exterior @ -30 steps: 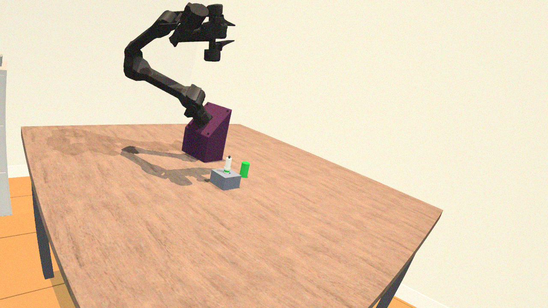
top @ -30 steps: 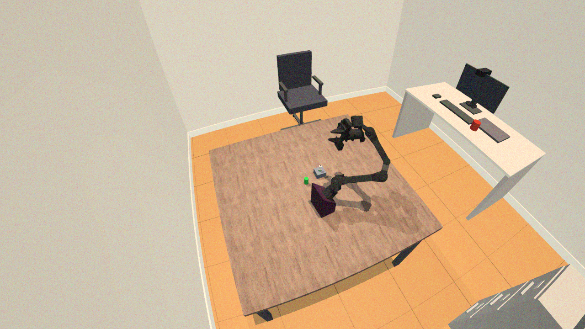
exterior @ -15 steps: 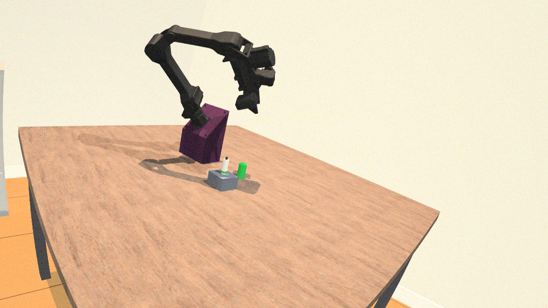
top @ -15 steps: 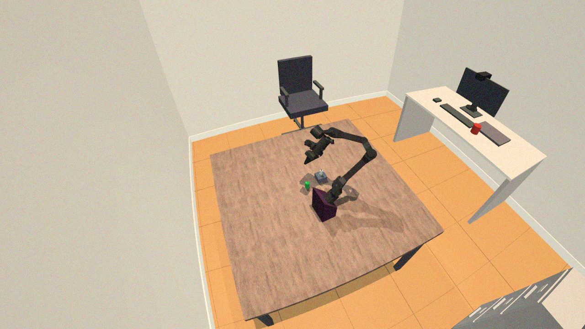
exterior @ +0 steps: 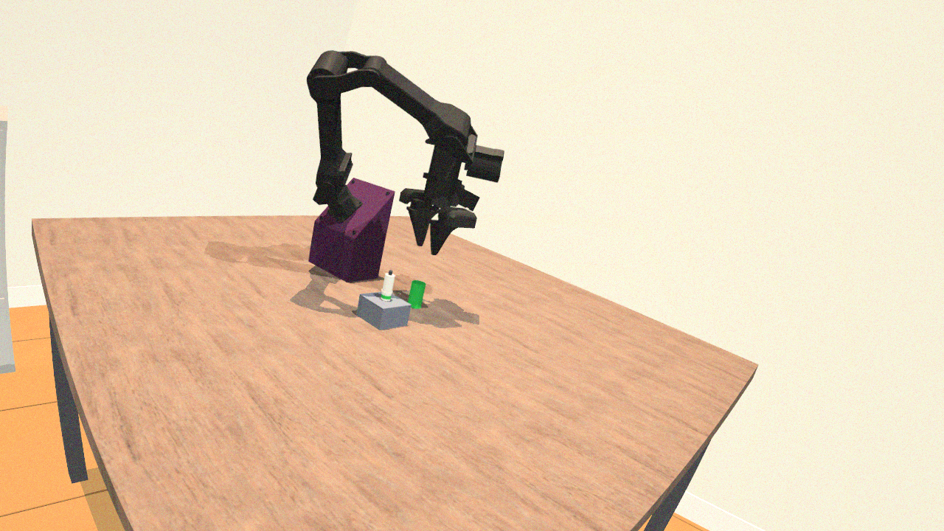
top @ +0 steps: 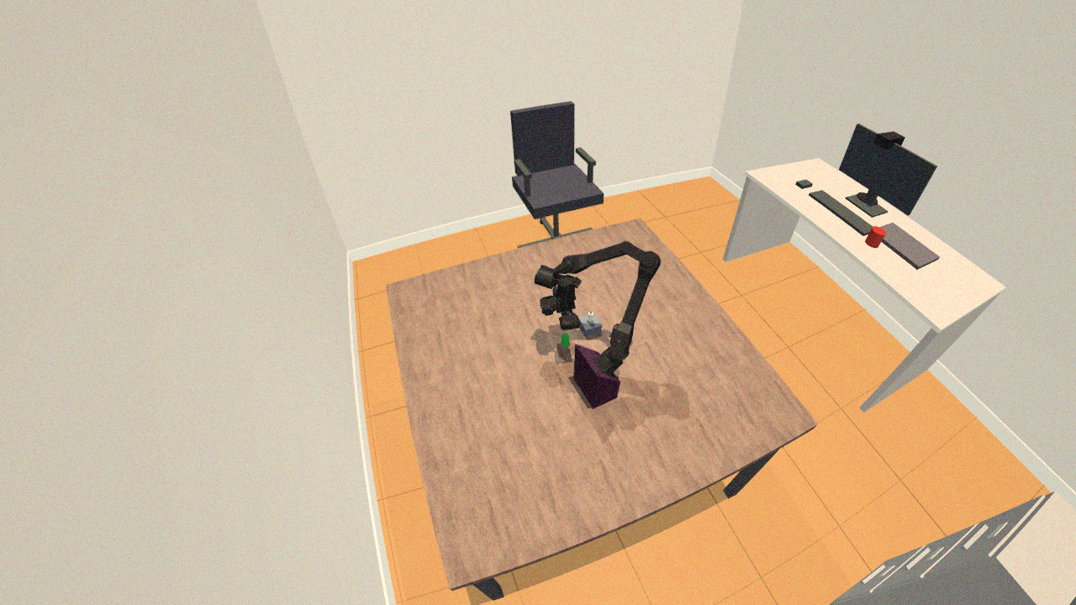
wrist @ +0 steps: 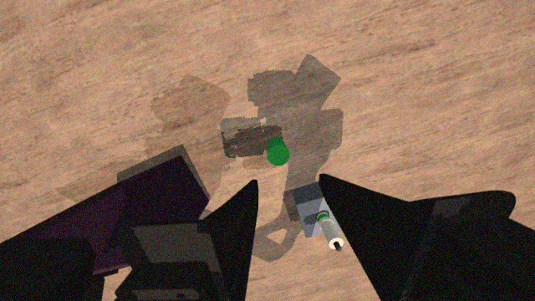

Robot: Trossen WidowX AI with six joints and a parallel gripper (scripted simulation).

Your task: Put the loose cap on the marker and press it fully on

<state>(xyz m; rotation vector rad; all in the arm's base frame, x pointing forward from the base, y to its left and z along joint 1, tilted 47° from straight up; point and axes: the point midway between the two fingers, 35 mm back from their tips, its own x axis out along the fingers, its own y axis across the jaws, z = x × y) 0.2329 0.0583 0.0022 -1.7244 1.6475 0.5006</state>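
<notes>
My gripper tip is 90 mm above the green cap. Round my gripper tip: marker 40 mm ahead, 120 mm to the right, 40 mm below; then grey holder block 40 mm ahead, 120 mm to the right, 100 mm below.
</notes>
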